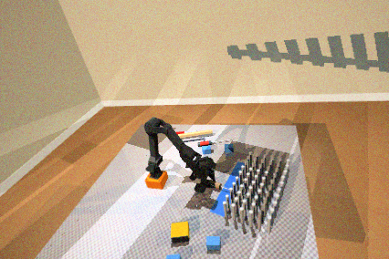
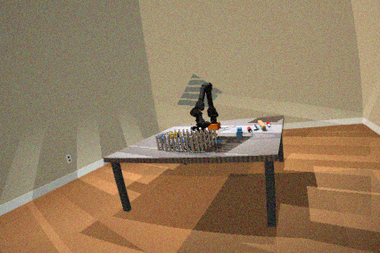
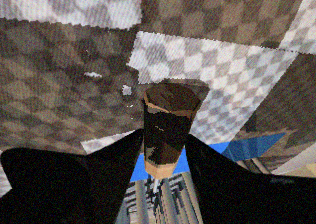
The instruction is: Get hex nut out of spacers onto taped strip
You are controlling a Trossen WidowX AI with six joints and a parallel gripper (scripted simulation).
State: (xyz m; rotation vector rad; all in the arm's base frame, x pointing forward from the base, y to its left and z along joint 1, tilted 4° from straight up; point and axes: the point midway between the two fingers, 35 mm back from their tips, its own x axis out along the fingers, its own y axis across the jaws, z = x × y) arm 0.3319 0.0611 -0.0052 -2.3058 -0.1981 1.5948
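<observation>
Right now the wooden-handled rod is 110 mm ahead of my gripper tip and 10 mm to the right of it. From my gripper tip the other things lie so: yellow block 330 mm to the right, 40 mm behind; blue taped strip 100 mm ahead, 30 mm to the left, 20 mm below.
</observation>
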